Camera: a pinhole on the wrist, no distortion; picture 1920 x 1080 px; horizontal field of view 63.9 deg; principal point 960.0 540.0 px. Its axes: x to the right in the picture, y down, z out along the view. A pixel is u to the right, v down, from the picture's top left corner.
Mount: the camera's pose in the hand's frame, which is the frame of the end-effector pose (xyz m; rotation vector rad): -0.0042 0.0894 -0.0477 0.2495 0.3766 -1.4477
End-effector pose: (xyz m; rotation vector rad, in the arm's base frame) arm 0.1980 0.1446 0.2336 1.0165 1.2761 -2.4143
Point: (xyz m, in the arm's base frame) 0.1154 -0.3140 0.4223
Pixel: 163 64
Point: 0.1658 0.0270 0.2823
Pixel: 874 239
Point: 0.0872 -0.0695 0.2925
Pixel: 615 528
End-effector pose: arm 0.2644 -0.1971 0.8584 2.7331 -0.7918 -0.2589
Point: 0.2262 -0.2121 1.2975
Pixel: behind the camera
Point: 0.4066 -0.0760 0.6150
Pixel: outside the picture
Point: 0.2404 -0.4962 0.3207
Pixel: 374 945
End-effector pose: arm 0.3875 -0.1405 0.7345 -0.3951 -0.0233 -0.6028
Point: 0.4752 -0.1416 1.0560
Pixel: 1007 856
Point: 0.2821 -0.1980 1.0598
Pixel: 1539 311
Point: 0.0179 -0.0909 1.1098
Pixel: outside the picture
